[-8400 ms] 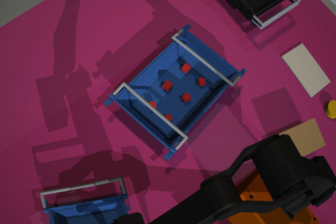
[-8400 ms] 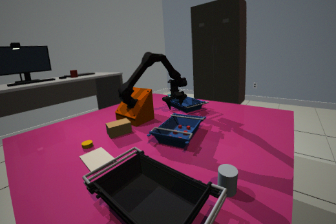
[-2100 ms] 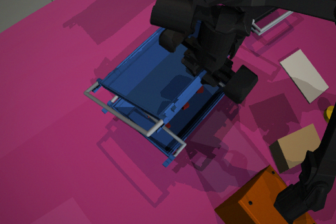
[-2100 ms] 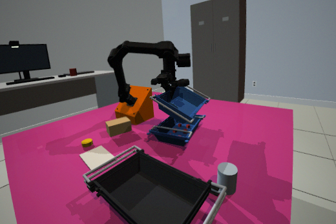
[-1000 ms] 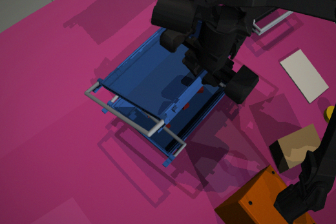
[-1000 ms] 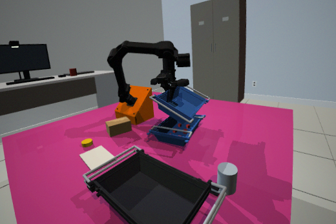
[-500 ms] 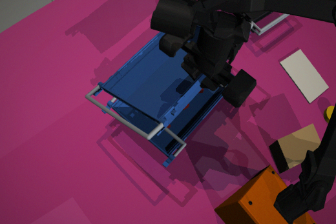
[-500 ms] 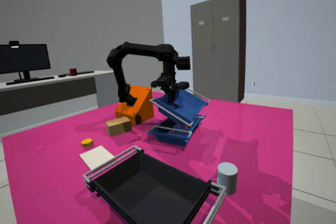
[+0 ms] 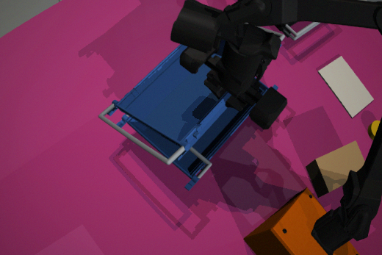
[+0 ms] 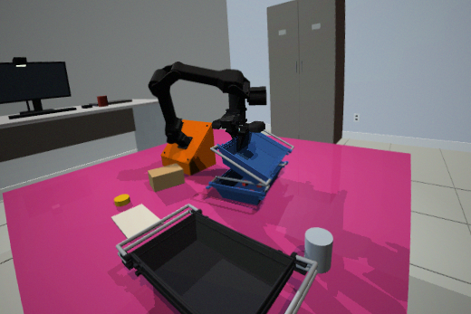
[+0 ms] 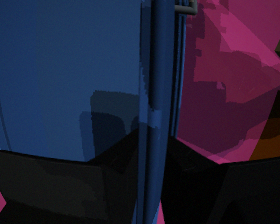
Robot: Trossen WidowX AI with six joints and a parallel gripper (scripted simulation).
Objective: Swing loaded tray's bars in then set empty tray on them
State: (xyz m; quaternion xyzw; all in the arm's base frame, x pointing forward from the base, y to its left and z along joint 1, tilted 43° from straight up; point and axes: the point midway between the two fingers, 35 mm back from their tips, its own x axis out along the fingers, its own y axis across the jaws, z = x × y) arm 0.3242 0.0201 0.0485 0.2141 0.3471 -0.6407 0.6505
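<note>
My gripper tip is 80 mm short of the blue tray and 10 mm to the right of it. From my gripper tip the other things lie so: white card 350 mm to the right, 140 mm below, 130 mm behind; grey cylinder 360 mm ahead, 220 mm to the right, 110 mm below; cardboard box 250 mm behind, 150 mm to the right, 110 mm below.
</note>
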